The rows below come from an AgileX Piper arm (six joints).
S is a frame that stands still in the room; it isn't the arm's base.
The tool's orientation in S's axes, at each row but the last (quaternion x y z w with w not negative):
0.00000, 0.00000, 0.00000, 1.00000
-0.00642, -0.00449, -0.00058, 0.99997
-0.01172, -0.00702, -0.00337, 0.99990
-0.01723, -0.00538, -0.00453, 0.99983
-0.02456, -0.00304, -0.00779, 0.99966
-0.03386, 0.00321, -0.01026, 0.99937
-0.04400, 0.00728, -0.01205, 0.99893
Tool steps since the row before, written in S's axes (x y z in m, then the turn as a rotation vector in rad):
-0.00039, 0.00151, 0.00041, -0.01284, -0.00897, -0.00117
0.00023, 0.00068, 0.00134, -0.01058, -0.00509, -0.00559
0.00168, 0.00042, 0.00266, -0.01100, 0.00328, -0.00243
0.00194, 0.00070, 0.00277, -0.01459, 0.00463, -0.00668
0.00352, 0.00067, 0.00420, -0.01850, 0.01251, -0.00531
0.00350, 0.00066, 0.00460, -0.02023, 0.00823, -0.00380
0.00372, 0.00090, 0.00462, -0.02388, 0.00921, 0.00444
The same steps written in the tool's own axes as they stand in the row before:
-0.00039, 0.00151, 0.00041, -0.01284, -0.00897, -0.00117
0.00024, 0.00066, 0.00135, -0.01062, -0.00503, -0.00556
0.00171, 0.00037, 0.00265, -0.01105, 0.00326, -0.00220
0.00196, 0.00062, 0.00277, -0.01470, 0.00472, -0.00636
0.00354, 0.00052, 0.00421, -0.01872, 0.01246, -0.00458
0.00346, 0.00042, 0.00466, -0.02037, 0.00806, -0.00338
0.00363, 0.00058, 0.00474, -0.02416, 0.00822, 0.00486

